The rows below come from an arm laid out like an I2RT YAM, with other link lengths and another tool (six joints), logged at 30 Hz.
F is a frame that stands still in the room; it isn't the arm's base.
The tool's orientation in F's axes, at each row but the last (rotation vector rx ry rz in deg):
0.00, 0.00, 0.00
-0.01, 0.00, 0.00
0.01, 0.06, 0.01
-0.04, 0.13, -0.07
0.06, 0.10, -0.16
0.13, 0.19, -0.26
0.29, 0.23, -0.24
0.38, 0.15, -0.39
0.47, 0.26, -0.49
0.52, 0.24, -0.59
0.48, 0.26, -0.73
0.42, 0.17, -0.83
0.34, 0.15, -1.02
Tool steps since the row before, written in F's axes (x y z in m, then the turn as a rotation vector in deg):
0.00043, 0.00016, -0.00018, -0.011, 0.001, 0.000
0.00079, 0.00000, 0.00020, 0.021, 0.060, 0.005
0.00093, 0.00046, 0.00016, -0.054, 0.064, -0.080
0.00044, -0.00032, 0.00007, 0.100, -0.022, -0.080
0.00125, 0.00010, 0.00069, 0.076, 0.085, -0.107
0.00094, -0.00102, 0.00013, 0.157, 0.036, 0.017
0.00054, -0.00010, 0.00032, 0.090, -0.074, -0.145
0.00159, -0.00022, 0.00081, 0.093, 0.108, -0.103
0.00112, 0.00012, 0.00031, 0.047, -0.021, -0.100
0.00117, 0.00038, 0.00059, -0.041, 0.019, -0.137
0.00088, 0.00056, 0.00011, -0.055, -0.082, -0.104
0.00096, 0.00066, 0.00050, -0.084, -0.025, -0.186
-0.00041, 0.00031, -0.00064, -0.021, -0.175, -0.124
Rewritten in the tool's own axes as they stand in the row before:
0.00043, 0.00016, -0.00018, -0.011, 0.001, 0.000
0.00079, 0.00000, 0.00020, 0.021, 0.060, 0.005
0.00093, 0.00046, 0.00016, -0.054, 0.064, -0.080
0.00044, -0.00032, 0.00007, 0.100, -0.022, -0.080
0.00125, 0.00010, 0.00069, 0.076, 0.085, -0.107
0.00094, -0.00102, 0.00014, 0.157, 0.037, 0.017
0.00054, -0.00010, 0.00032, 0.091, -0.074, -0.144
0.00159, -0.00020, 0.00082, 0.093, 0.108, -0.103
0.00112, 0.00013, 0.00031, 0.048, -0.021, -0.100
0.00116, 0.00040, 0.00059, -0.041, 0.017, -0.137
0.00087, 0.00057, 0.00011, -0.053, -0.084, -0.104
0.00095, 0.00068, 0.00050, -0.083, -0.028, -0.186
-0.00041, 0.00030, -0.00064, -0.018, -0.176, -0.123

